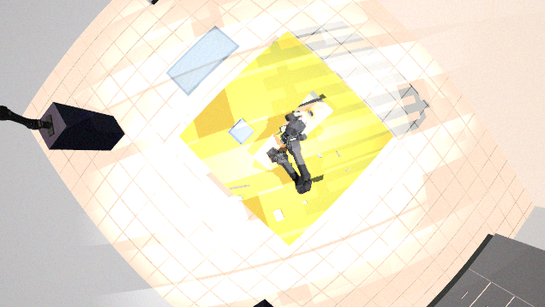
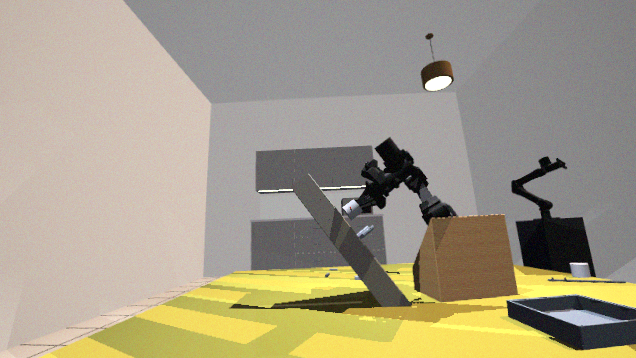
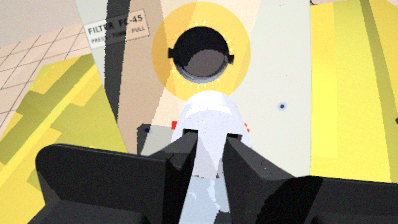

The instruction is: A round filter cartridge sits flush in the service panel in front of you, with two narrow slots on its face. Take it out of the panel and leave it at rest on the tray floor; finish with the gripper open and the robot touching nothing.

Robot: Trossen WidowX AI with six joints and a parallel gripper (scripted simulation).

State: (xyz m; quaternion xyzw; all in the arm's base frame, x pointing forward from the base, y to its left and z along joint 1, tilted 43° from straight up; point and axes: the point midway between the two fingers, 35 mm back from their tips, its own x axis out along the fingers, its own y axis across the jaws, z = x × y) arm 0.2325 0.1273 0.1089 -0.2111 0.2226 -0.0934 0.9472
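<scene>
Right now my gripper tip is 1 cm short of the round filter cartridge and 1 cm above it. Also, from my gripper tip: tray 36 cm behind, 26 cm to the left, 24 cm below; then grey service panel 4 cm ahead, 8 cm below.
</scene>
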